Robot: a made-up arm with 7 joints.
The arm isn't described. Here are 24 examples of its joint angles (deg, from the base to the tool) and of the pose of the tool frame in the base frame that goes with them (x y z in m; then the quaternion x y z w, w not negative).
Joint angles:
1: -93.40 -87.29 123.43 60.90 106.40 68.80 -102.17
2: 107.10 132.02 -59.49 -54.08 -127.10 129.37 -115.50
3: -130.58 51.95 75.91 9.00 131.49 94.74 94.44
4: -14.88 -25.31 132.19 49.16 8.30 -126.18 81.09
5: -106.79 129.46 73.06 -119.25 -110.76 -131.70 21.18
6: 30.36 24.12 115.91 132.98 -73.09 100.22 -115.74
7: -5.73 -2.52 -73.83 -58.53 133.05 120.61 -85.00
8: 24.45 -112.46 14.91 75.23 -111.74 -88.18 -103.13
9: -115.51 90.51 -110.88 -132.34 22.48 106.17 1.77
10: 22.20 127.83 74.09 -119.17 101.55 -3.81 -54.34
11: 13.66 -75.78 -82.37 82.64 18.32 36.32 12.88
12: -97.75 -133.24 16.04 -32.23 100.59 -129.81 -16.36
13: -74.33 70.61 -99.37 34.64 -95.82 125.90 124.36
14: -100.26 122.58 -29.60 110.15 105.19 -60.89 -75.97
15: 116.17 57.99 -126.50 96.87 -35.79 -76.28 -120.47
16: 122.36 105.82 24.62 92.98 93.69 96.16 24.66
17: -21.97 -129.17 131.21 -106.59 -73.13 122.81 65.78
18: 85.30 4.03 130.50 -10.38 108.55 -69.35 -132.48
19: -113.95 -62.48 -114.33 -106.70 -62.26 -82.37 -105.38
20: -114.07 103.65 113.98 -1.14 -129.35 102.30 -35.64
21: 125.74 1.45 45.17 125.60 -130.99 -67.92 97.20
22: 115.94 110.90 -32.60 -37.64 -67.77 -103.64 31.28
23: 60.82 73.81 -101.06 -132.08 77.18 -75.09 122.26
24: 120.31 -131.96 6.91 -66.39 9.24 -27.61 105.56
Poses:
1: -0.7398 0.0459 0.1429 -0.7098 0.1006 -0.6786 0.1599
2: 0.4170 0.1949 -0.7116 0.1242 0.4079 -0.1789 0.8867
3: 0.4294 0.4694 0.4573 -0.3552 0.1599 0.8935 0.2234
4: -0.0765 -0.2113 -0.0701 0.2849 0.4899 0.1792 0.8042
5: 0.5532 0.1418 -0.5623 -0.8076 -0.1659 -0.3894 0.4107
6: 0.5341 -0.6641 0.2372 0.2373 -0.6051 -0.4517 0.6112
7: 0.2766 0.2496 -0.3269 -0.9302 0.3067 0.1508 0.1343
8: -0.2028 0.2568 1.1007 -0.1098 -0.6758 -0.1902 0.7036
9: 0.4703 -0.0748 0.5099 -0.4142 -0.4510 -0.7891 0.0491
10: 0.1543 0.0261 0.0740 -0.4144 0.2415 0.6574 0.5811
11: -0.6225 0.0793 -0.2901 0.3976 -0.8615 0.3149 0.0232
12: -0.5486 -0.6088 0.1913 -0.4105 0.0239 0.8293 0.3785
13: 0.6471 0.1704 0.8010 -0.0425 0.9050 -0.0911 0.4135
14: 0.4265 -0.0286 -0.1875 0.0813 0.7865 -0.4408 0.4249
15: 0.7246 0.1624 -0.0885 0.6136 0.2126 0.0157 0.7603
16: 0.5796 0.2948 0.0060 -0.9452 0.0058 -0.0871 0.3146
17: -0.5574 -0.4923 -0.2120 0.9601 0.0874 0.2407 0.1124
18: -0.0207 -0.7785 0.2961 -0.0812 0.2569 0.9618 0.0483
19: -0.4322 -0.1314 0.8054 0.7353 -0.3693 0.5679 0.0223
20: 0.7166 -0.0684 -0.6702 0.8245 0.4363 -0.0496 0.3569
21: -0.5503 0.0974 0.8163 0.7795 -0.4881 -0.3669 0.1396
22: 0.4637 -0.4773 0.1010 0.5563 0.0476 0.3731 0.7410
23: 0.2740 0.2128 0.2612 -0.0862 0.6717 0.5185 0.5220
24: -0.2038 0.2580 0.0715 0.7485 0.1181 -0.6440 0.1050
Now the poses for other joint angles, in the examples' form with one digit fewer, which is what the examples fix.
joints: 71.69 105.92 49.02 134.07 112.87 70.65 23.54
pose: 0.307 0.353 0.518 -0.506 -0.441 -0.276 0.688
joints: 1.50 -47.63 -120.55 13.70 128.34 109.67 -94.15
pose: -0.528 0.037 -0.390 0.129 -0.482 -0.828 0.257
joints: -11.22 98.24 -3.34 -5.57 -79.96 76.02 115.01
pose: 0.473 0.435 -0.309 -0.231 -0.370 -0.526 0.730
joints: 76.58 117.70 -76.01 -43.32 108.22 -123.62 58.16
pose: 0.532 0.598 0.138 0.111 0.371 -0.455 0.802
